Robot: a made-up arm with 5 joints.
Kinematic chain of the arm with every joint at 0, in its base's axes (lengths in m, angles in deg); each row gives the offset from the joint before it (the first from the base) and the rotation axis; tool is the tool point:
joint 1: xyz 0 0 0.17 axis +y
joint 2: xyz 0 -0.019 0.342 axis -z
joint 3: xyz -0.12 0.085 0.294 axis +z
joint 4: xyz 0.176 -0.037 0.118 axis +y
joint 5: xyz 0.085 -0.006 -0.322 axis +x
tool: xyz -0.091 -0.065 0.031
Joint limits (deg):
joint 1: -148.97..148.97
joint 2: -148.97..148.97
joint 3: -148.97..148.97
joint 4: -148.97..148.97
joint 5: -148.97..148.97
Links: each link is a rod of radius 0.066 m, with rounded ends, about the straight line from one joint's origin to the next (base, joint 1, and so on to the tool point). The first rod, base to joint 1, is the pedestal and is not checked.
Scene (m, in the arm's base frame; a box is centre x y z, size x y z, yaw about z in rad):
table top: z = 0
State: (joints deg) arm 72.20 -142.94 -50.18 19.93 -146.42
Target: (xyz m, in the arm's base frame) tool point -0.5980 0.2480 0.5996
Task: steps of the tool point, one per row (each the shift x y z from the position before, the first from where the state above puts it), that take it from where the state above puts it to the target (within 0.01 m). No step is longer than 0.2 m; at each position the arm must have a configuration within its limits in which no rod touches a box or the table.
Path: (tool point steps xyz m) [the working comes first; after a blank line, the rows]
Joints at the target: -37.09 -148.83 -27.66 -81.84 -148.97
Straight joint move there: clear.

1: -0.0632 0.0649 0.1001
2: -0.0795 0.0659 0.0943
3: -0.1005 0.0627 0.0864
4: -0.1251 0.0556 0.0718
5: -0.1501 0.0451 0.0476
6: -0.1698 0.0320 0.0125
7: -0.1795 0.0170 -0.0316
8: -0.1750 0.0013 -0.0804

